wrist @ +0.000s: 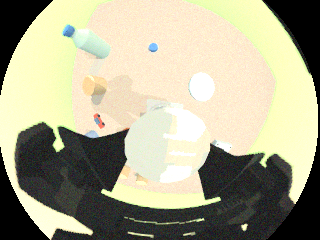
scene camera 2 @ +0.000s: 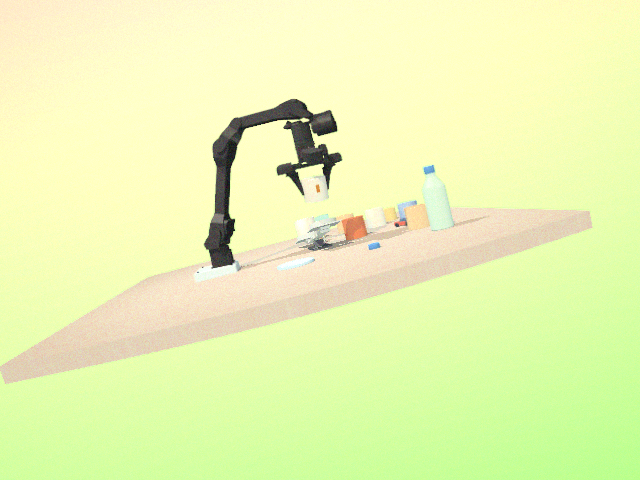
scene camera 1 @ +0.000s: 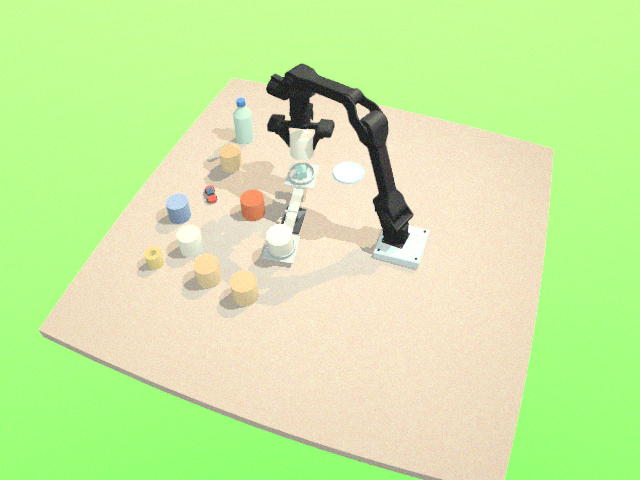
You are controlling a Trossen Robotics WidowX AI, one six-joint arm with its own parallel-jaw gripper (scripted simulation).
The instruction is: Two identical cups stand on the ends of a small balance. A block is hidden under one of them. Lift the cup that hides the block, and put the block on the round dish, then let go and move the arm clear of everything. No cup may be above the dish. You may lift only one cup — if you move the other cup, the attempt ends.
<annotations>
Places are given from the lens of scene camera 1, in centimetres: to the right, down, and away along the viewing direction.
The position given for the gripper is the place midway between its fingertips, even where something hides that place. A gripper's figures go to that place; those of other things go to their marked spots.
gripper [scene camera 1: 302, 148]: -5, -27, 170
bottle [scene camera 1: 244, 133]: -26, -36, 194
tan cylinder [scene camera 1: 243, 284]: -20, 12, 150
tan cylinder [scene camera 1: 206, 267]: -30, 7, 154
</annotations>
